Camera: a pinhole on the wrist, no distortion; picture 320 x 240 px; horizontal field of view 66.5 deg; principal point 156.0 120.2 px. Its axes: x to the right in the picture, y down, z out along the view. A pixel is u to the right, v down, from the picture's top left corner.
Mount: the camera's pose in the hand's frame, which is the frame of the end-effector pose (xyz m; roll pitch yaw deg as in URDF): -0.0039 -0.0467 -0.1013 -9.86 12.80 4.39
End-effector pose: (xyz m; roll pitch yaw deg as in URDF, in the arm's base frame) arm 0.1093 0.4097 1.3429 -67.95 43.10 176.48
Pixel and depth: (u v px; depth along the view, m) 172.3 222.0 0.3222
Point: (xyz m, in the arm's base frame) 0.0928 0.1873 1.2468
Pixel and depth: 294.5 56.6 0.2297
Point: -0.0829 0.3480 1.2853
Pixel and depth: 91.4 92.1 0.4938
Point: -0.0143 0.0425 1.4851
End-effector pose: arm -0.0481 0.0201 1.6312 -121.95 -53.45 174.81
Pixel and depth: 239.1 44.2 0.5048
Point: -0.3439 -0.3194 1.7895
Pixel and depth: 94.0 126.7 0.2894
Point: -0.1399 -0.1298 1.5522
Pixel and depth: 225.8 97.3 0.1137
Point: -0.0592 0.0012 1.6892
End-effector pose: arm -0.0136 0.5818 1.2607 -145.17 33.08 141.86
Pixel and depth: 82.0 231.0 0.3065
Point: 0.1229 0.4825 1.0884
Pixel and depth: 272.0 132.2 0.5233
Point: -0.1676 0.5536 0.7932
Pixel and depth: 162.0 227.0 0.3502
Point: 0.0752 0.5383 1.0046
